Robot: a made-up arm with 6 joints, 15 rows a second.
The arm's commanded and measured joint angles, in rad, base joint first. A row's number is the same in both.
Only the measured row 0 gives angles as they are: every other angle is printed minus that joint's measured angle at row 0.
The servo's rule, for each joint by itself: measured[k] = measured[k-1] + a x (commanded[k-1-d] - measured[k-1]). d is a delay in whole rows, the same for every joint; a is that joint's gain. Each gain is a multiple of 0.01, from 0.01 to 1. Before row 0 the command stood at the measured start. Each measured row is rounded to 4 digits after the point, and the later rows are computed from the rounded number. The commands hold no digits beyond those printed.
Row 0, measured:
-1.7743, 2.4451, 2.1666, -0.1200, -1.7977, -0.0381
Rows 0 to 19, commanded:
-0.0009, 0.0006, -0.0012, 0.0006, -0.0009, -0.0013
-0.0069, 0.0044, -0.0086, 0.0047, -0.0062, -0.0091
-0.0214, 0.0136, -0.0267, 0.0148, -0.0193, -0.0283
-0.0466, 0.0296, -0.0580, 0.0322, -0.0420, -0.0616
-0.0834, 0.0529, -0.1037, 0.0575, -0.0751, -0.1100
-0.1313, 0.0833, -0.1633, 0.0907, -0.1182, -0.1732
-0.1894, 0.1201, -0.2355, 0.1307, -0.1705, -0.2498
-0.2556, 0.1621, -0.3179, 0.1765, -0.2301, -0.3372
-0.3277, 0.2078, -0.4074, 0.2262, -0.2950, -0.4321
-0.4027, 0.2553, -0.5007, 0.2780, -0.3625, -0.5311
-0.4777, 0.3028, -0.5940, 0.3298, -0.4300, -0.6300
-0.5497, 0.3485, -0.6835, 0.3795, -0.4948, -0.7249
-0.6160, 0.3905, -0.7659, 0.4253, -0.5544, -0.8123
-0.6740, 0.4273, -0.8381, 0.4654, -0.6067, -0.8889
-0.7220, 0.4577, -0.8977, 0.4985, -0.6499, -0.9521
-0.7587, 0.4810, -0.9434, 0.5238, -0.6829, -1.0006
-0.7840, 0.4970, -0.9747, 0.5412, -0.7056, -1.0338
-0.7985, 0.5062, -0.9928, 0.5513, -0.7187, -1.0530
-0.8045, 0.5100, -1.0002, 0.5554, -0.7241, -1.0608
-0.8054, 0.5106, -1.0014, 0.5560, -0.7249, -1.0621
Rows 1 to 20, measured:
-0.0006, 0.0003, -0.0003, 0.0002, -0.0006, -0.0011
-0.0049, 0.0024, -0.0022, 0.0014, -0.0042, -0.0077
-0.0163, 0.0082, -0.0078, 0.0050, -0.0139, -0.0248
-0.0372, 0.0193, -0.0193, 0.0123, -0.0319, -0.0553
-0.0691, 0.0368, -0.0387, 0.0245, -0.0595, -0.1007
-0.1120, 0.0610, -0.0674, 0.0424, -0.0971, -0.1609
-0.1654, 0.0917, -0.1061, 0.0662, -0.1441, -0.2347
-0.2276, 0.1283, -0.1548, 0.0960, -0.1991, -0.3198
-0.2967, 0.1696, -0.2129, 0.1312, -0.2605, -0.4130
-0.3698, 0.2142, -0.2791, 0.1708, -0.3258, -0.5110
-0.4443, 0.2603, -0.3515, 0.2137, -0.3925, -0.6098
-0.5170, 0.3062, -0.4279, 0.2585, -0.4580, -0.7053
-0.5853, 0.3500, -0.5056, 0.3035, -0.5197, -0.7941
-0.6465, 0.3902, -0.5821, 0.3472, -0.5754, -0.8728
-0.6986, 0.4253, -0.6547, 0.3881, -0.6231, -0.9386
-0.7401, 0.4543, -0.7211, 0.4247, -0.6614, -0.9901
-0.7704, 0.4765, -0.7794, 0.4562, -0.6897, -1.0264
-0.7898, 0.4919, -0.8285, 0.4819, -0.7083, -1.0485
-0.7999, 0.5013, -0.8680, 0.5017, -0.7184, -1.0587
-0.8037, 0.5061, -0.8987, 0.5164, -0.7226, -1.0615
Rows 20 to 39, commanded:
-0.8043, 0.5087, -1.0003, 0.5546, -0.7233, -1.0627
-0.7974, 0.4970, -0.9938, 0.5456, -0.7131, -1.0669
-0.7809, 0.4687, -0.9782, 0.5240, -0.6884, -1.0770
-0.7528, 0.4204, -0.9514, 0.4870, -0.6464, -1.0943
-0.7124, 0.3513, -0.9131, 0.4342, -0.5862, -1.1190
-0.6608, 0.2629, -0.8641, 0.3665, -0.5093, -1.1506
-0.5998, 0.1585, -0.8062, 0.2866, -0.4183, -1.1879
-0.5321, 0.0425, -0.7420, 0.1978, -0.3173, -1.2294
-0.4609, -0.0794, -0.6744, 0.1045, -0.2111, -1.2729
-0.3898, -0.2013, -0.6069, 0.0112, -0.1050, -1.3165
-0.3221, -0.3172, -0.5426, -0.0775, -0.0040, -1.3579
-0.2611, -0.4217, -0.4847, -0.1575, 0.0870, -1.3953
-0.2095, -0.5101, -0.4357, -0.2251, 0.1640, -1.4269
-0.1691, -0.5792, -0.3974, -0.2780, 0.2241, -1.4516
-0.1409, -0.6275, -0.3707, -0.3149, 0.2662, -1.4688
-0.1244, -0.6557, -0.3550, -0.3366, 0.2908, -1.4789
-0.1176, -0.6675, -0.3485, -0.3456, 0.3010, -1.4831
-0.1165, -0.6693, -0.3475, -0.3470, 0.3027, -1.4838
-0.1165, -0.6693, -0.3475, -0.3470, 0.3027, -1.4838
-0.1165, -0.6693, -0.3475, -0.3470, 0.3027, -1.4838
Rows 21 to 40, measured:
-0.8041, 0.5075, -0.9221, 0.5267, -0.7230, -1.0625
-0.7995, 0.5020, -0.9386, 0.5318, -0.7167, -1.0662
-0.7867, 0.4847, -0.9477, 0.5297, -0.6986, -1.0752
-0.7633, 0.4513, -0.9486, 0.5182, -0.6652, -1.0911
-0.7282, 0.3993, -0.9404, 0.4955, -0.6146, -1.1143
-0.6817, 0.3284, -0.9229, 0.4607, -0.5472, -1.1444
-0.6252, 0.2401, -0.8961, 0.4137, -0.4647, -1.1805
-0.5610, 0.1373, -0.8607, 0.3554, -0.3704, -1.2211
-0.4919, 0.0246, -0.8179, 0.2877, -0.2684, -1.2641
-0.4215, -0.0929, -0.7694, 0.2130, -0.1638, -1.3076
-0.3529, -0.2095, -0.7172, 0.1346, -0.0615, -1.3493
-0.2896, -0.3198, -0.6637, 0.0557, 0.0335, -1.3875
-0.2343, -0.4188, -0.6113, -0.0201, 0.1170, -1.4202
-0.1893, -0.5022, -0.5621, -0.0897, 0.1855, -1.4463
-0.1559, -0.5674, -0.5181, -0.1505, 0.2371, -1.4650
-0.1342, -0.6133, -0.4806, -0.2007, 0.2715, -1.4765
-0.1227, -0.6415, -0.4502, -0.2398, 0.2904, -1.4820
-0.1184, -0.6560, -0.4266, -0.2687, 0.2983, -1.4835
-0.1171, -0.6629, -0.4084, -0.2898, 0.3011, -1.4837
-0.1167, -0.6662, -0.3944, -0.3052, 0.3021, -1.4838

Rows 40 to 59, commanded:
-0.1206, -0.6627, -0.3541, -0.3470, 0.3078, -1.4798
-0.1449, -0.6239, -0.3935, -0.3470, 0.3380, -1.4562
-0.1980, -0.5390, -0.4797, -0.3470, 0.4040, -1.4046
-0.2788, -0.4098, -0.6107, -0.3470, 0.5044, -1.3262
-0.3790, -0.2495, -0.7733, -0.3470, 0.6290, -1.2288
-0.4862, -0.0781, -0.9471, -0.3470, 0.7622, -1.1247
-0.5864, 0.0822, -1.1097, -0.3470, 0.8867, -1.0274
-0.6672, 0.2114, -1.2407, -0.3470, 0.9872, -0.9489
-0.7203, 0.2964, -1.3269, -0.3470, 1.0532, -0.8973
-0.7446, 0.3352, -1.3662, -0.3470, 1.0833, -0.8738
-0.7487, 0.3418, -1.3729, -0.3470, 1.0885, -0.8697
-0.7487, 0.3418, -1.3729, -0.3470, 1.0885, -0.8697
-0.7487, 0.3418, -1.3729, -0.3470, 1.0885, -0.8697
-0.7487, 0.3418, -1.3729, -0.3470, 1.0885, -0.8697
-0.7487, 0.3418, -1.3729, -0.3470, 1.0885, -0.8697
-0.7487, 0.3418, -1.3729, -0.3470, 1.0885, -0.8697
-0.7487, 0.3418, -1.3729, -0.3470, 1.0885, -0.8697
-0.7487, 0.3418, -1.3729, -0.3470, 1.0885, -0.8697
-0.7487, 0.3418, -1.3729, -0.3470, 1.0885, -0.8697
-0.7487, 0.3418, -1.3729, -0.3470, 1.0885, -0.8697
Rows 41 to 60, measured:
-0.1194, -0.6644, -0.3851, -0.3165, 0.3057, -1.4805
-0.1370, -0.6433, -0.3870, -0.3247, 0.3264, -1.4603
-0.1791, -0.5891, -0.4083, -0.3307, 0.3761, -1.4141
-0.2479, -0.4959, -0.4549, -0.3351, 0.4582, -1.3411
-0.3384, -0.3678, -0.5281, -0.3383, 0.5675, -1.2479
-0.4404, -0.2172, -0.6245, -0.3406, 0.6921, -1.1456
-0.5411, -0.0615, -0.7361, -0.3423, 0.8166, -1.0475
-0.6281, 0.0804, -0.8522, -0.3436, 0.9258, -0.9657
-0.6917, 0.1927, -0.9614, -0.3445, 1.0073, -0.9089
-0.7282, 0.2668, -1.0545, -0.3452, 1.0559, -0.8798
-0.7423, 0.3058, -1.1277, -0.3457, 1.0768, -0.8714
-0.7467, 0.3245, -1.1841, -0.3461, 1.0843, -0.8700
-0.7481, 0.3335, -1.2275, -0.3463, 1.0870, -0.8698
-0.7485, 0.3378, -1.2609, -0.3465, 1.0880, -0.8697
-0.7486, 0.3399, -1.2867, -0.3466, 1.0883, -0.8697
-0.7487, 0.3409, -1.3065, -0.3467, 1.0884, -0.8697
-0.7487, 0.3414, -1.3218, -0.3468, 1.0885, -0.8697
-0.7487, 0.3416, -1.3336, -0.3469, 1.0885, -0.8697
-0.7487, 0.3417, -1.3426, -0.3469, 1.0885, -0.8697
-0.7487, 0.3418, -1.3496, -0.3469, 1.0885, -0.8697

